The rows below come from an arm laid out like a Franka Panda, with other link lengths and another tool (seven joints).
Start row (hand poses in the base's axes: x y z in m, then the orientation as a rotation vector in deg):
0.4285 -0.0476 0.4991 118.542 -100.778 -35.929
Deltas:
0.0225 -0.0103 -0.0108 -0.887 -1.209 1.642
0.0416 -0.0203 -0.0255 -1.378 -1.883 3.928
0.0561 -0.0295 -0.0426 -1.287 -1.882 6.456
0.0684 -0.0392 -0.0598 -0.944 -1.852 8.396
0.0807 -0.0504 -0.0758 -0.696 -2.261 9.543
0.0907 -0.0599 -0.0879 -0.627 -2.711 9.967
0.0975 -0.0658 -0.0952 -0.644 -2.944 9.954
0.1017 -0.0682 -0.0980 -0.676 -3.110 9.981
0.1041 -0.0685 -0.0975 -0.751 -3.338 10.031
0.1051 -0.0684 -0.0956 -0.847 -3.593 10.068
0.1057 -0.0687 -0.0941 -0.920 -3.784 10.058
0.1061 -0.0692 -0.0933 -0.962 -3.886 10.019
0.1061 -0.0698 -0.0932 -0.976 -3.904 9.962
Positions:
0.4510 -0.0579 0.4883 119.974 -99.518 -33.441
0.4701 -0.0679 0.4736 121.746 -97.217 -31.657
0.4846 -0.0771 0.4565 123.587 -94.273 -31.005
0.4969 -0.0868 0.4393 125.127 -91.984 -30.792
0.5092 -0.0980 0.4233 126.335 -90.835 -30.305
0.5192 -0.1075 0.4112 126.962 -90.555 -29.819
0.5260 -0.1134 0.4039 127.096 -90.686 -29.585
0.5302 -0.1158 0.4011 127.201 -90.736 -29.388
0.5326 -0.1161 0.4016 127.332 -90.789 -29.082
0.5336 -0.1160 0.4035 127.458 -90.869 -28.734
0.5342 -0.1163 0.4050 127.526 -90.975 -28.484
0.5346 -0.1168 0.4058 127.538 -91.071 -28.357
0.5346 -0.1174 0.4059 127.502 -91.148 -28.343

